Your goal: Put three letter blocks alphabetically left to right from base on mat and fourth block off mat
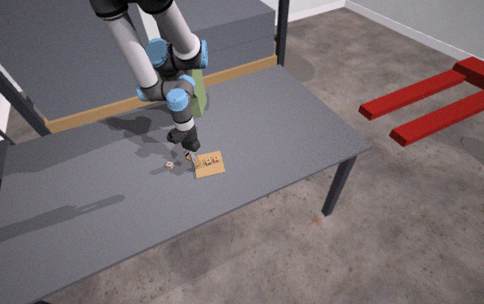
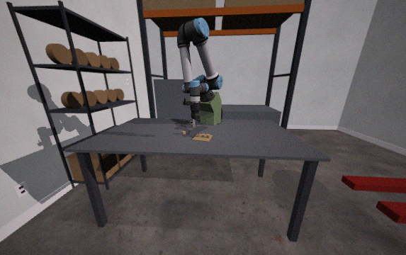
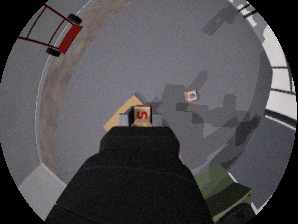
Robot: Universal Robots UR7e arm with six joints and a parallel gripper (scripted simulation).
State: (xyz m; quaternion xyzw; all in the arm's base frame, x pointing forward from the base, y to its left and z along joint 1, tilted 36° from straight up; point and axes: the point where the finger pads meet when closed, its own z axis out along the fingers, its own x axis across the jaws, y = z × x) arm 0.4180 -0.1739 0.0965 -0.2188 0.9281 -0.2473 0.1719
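My hand is 8 cm to the right of the tan mat and 11 cm above it.
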